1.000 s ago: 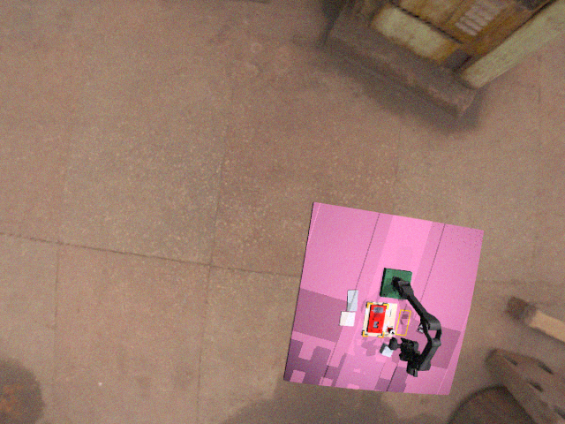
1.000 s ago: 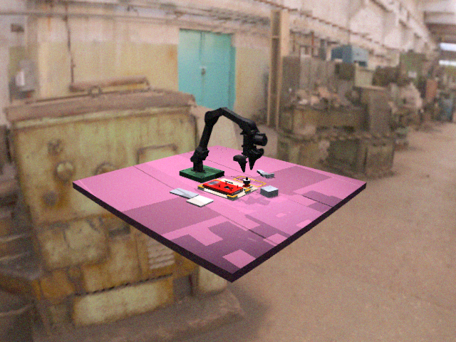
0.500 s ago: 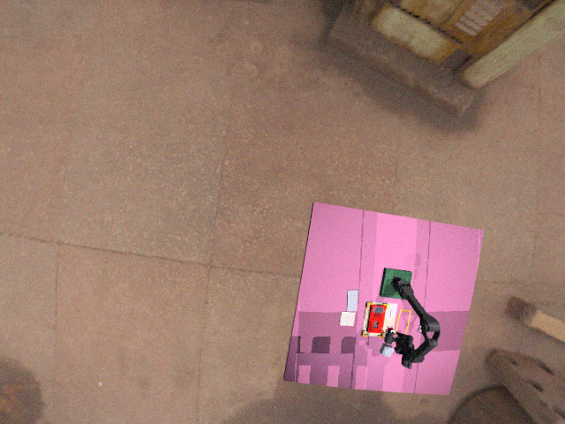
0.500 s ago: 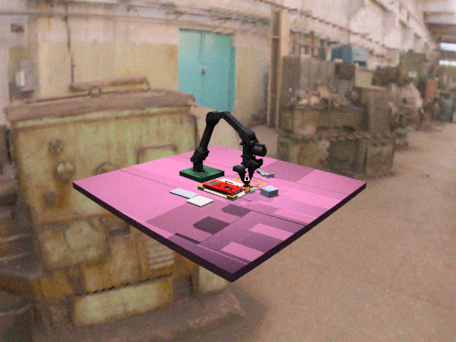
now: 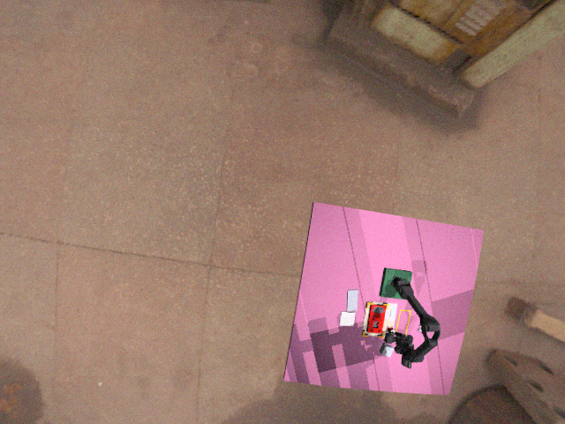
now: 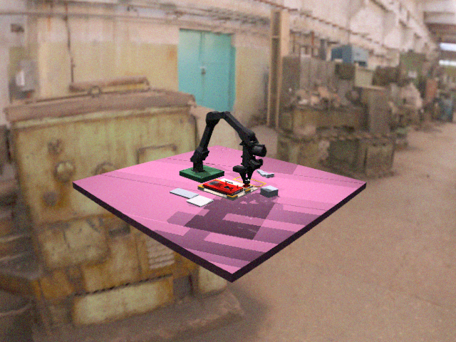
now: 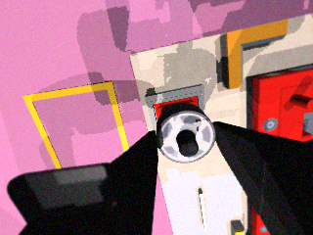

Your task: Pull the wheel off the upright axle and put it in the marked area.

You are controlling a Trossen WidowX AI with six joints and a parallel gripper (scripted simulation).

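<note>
My gripper tip is now right at the wheel.
</note>
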